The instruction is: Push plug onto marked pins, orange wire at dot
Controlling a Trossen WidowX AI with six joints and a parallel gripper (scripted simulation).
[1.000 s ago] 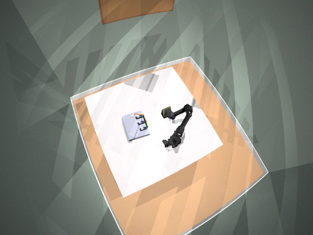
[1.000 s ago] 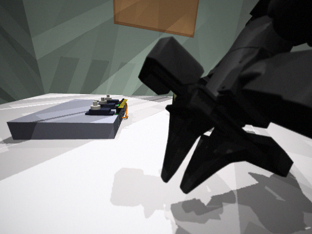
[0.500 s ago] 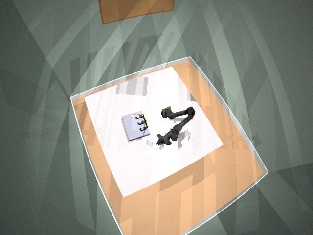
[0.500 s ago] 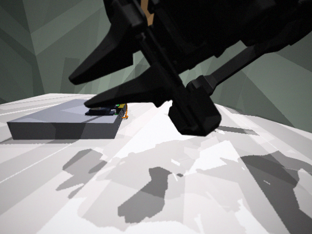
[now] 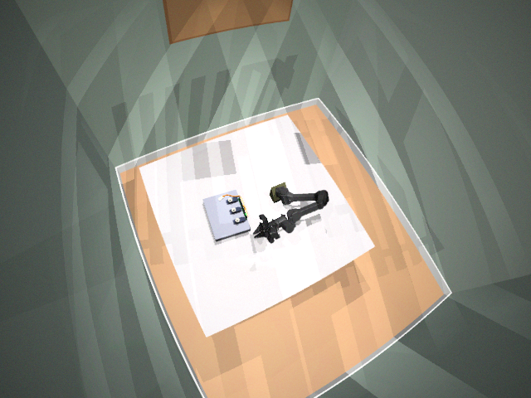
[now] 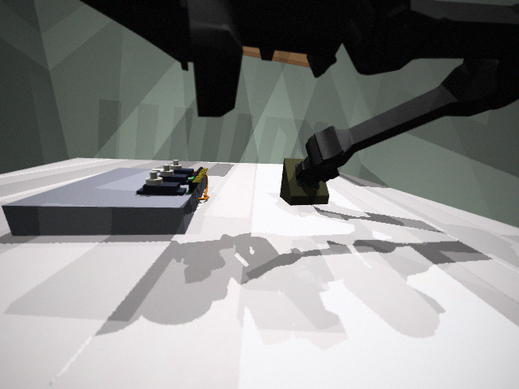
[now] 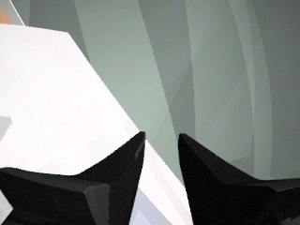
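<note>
Now: the green band 4 cm behind my gripper tip, 21 cm to the right of it and 19 cm below it. From my gripper tip the other things lie so: dot 4 cm behind, 21 cm to the right, 19 cm below; holder 12 cm ahead, 26 cm to the right, 23 cm below.
</note>
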